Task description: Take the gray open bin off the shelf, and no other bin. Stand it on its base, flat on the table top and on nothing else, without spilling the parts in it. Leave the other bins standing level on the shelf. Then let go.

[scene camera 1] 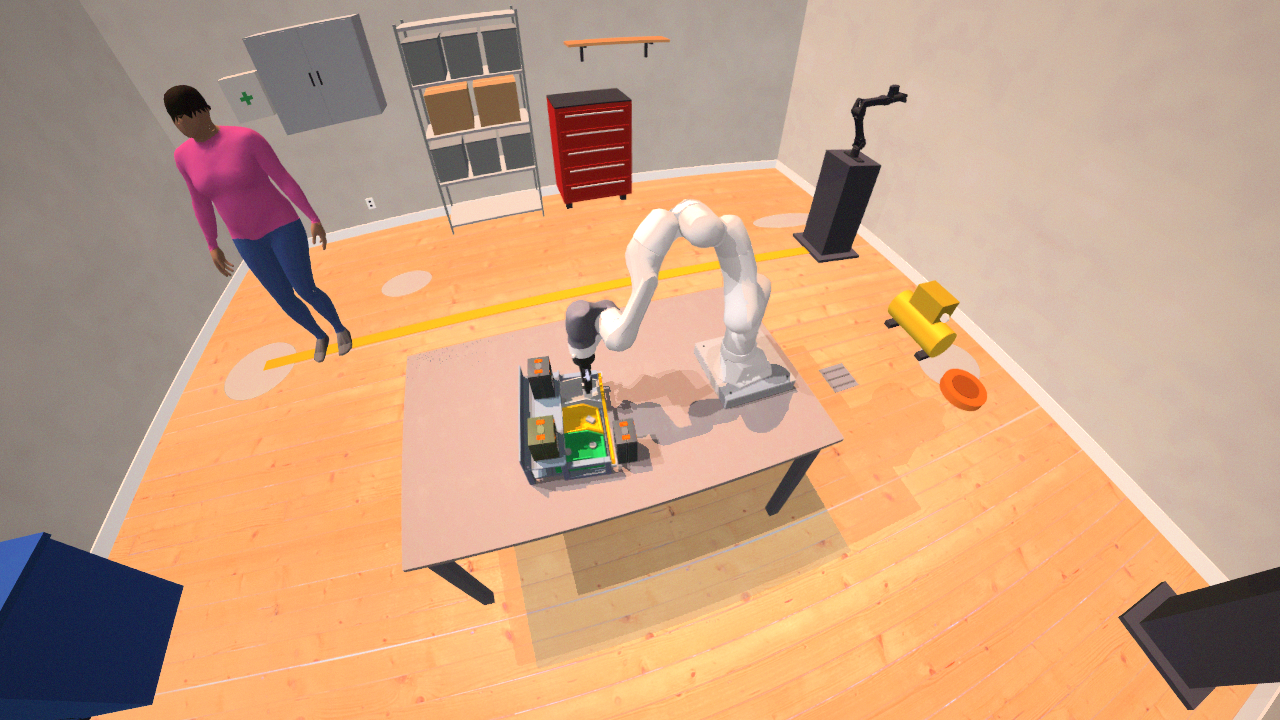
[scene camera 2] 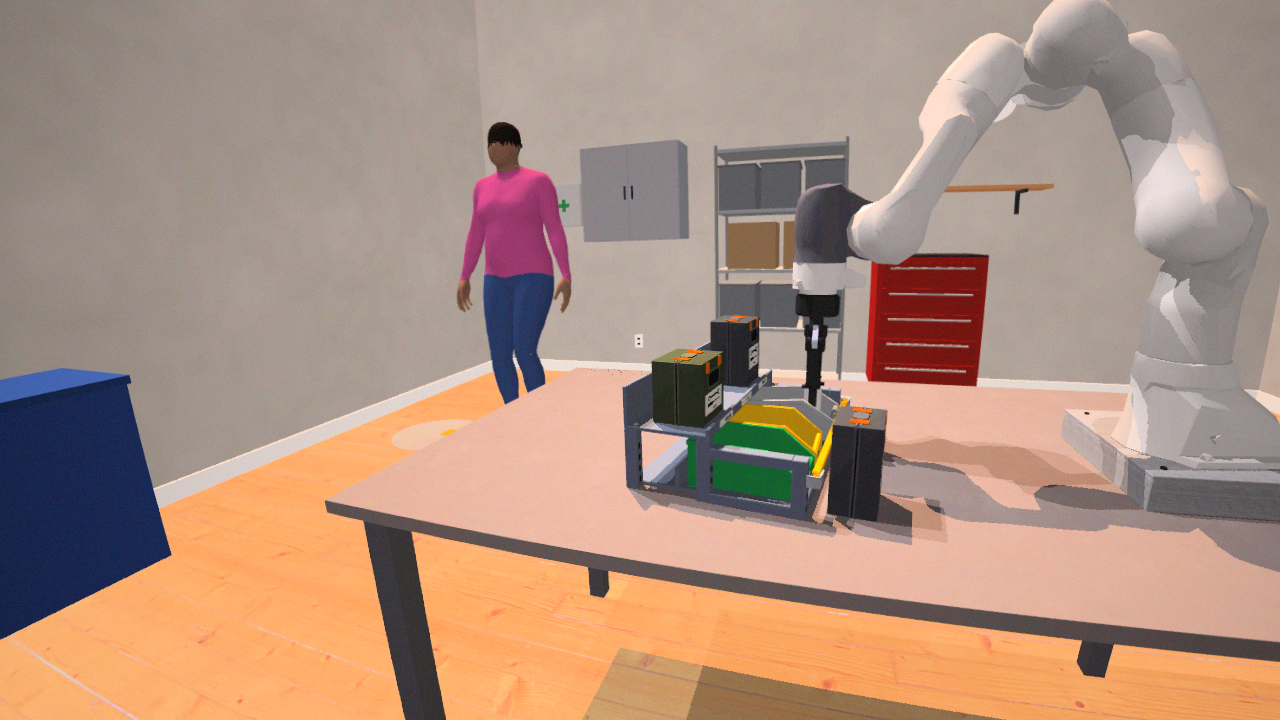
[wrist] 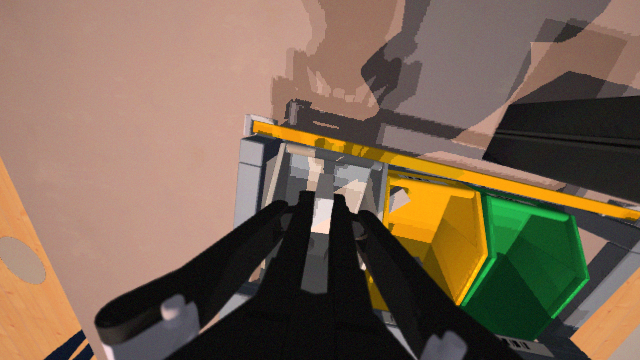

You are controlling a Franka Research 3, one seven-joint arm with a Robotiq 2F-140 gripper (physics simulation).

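The gray open bin (scene camera 2: pixel 792 396) (wrist: pixel 300 175) sits in the end bay of the low shelf (scene camera 1: pixel 525 429) (scene camera 2: pixel 705 465) (wrist: pixel 250 151), beside the yellow bin (scene camera 1: pixel 580 417) (scene camera 2: pixel 774 412) (wrist: pixel 435 210). The green bin (scene camera 1: pixel 583 445) (scene camera 2: pixel 751 481) (wrist: pixel 535 235) is on the yellow bin's other side. My gripper (scene camera 1: pixel 587 390) (scene camera 2: pixel 811 396) (wrist: pixel 324 186) is shut and empty. It points down over the gray bin, with its tips low at or inside the bin's opening; their exact depth is unclear. The fingers hide part of the gray bin and its contents in the wrist view.
A yellow bar (wrist: pixel 450 172) runs along the shelf's front. A dark case (scene camera 1: pixel 540 376) (scene camera 2: pixel 735 353) and an olive case (scene camera 1: pixel 541 437) (scene camera 2: pixel 687 389) stand on the shelf's upper rear level. Another dark case (scene camera 1: pixel 625 440) (scene camera 2: pixel 856 465) (wrist: pixel 575 145) stands on the table before the green bin.
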